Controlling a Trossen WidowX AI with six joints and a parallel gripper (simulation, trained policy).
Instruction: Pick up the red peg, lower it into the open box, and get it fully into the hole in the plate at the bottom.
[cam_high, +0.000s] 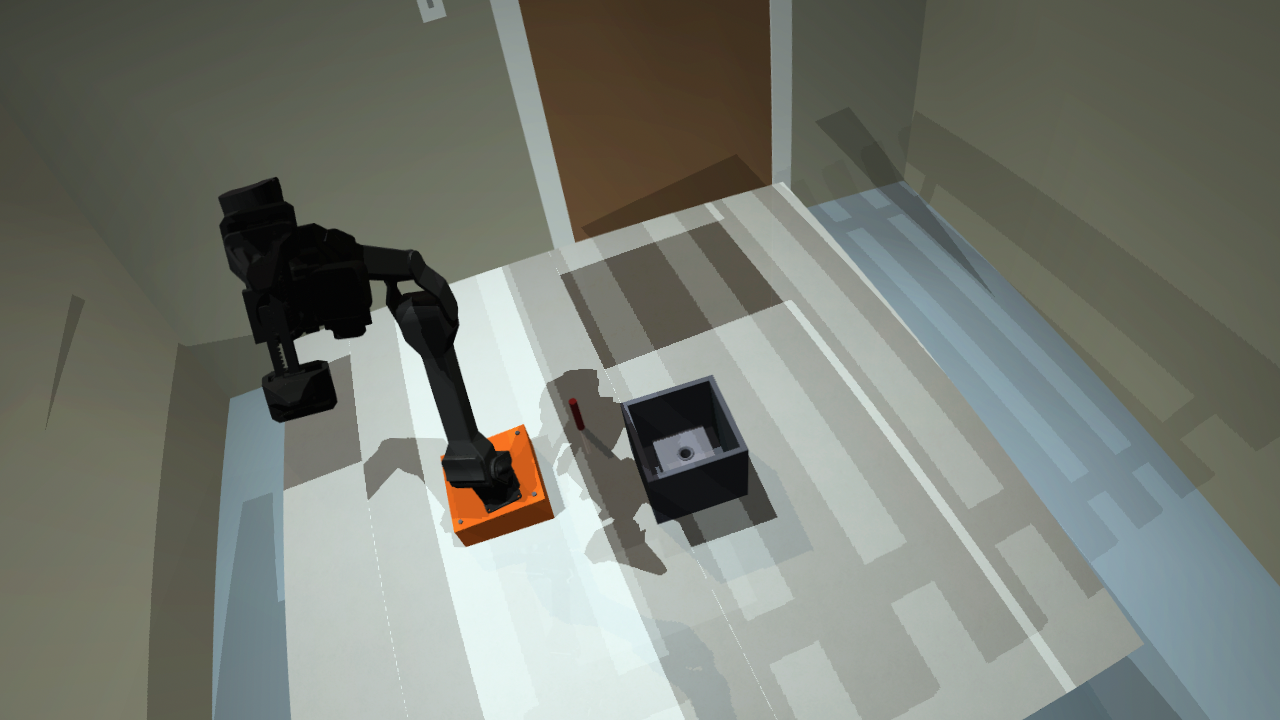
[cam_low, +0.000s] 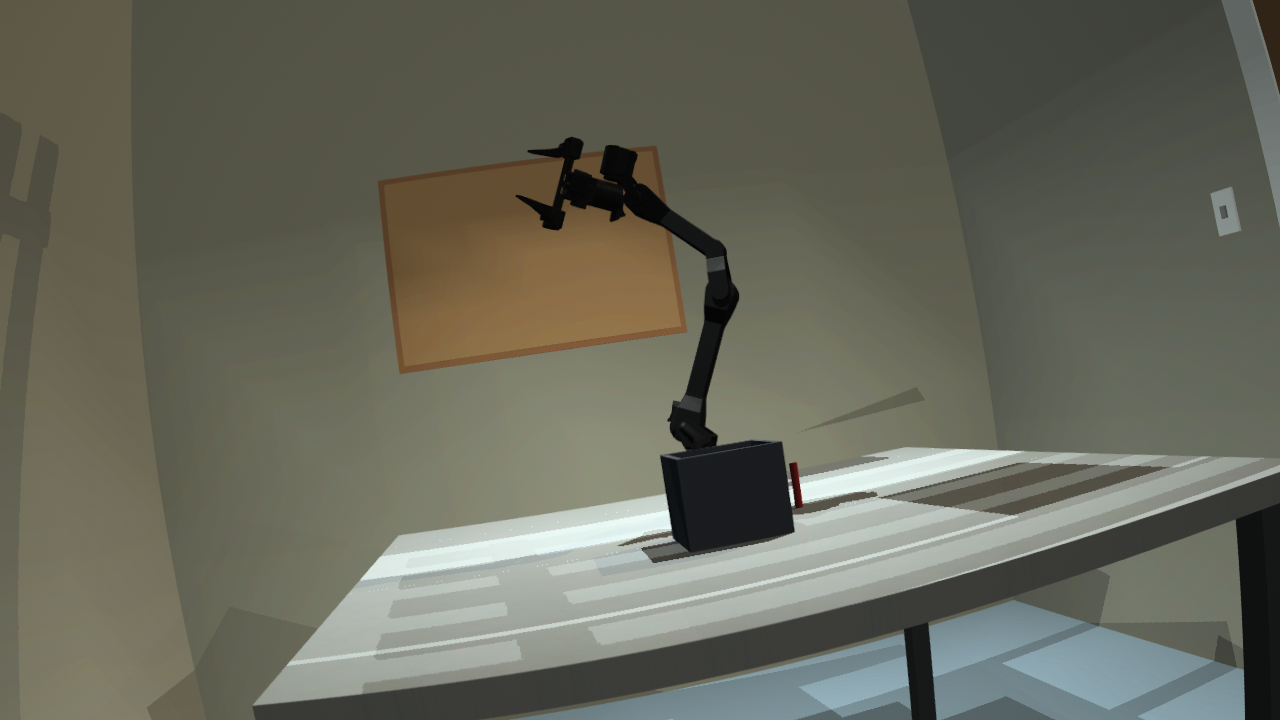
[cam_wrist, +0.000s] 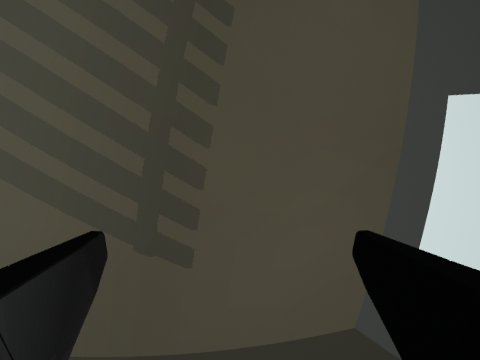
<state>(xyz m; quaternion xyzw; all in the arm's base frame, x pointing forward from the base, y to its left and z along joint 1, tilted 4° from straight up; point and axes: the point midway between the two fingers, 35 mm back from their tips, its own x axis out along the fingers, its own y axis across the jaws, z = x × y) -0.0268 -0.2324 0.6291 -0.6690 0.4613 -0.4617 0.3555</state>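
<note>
My gripper tip is 24 cm short of the red peg, 35 cm to the right of it and 66 cm above it. Round my gripper tip: pale plate 37 cm ahead, 17 cm to the left, 66 cm below.
</note>
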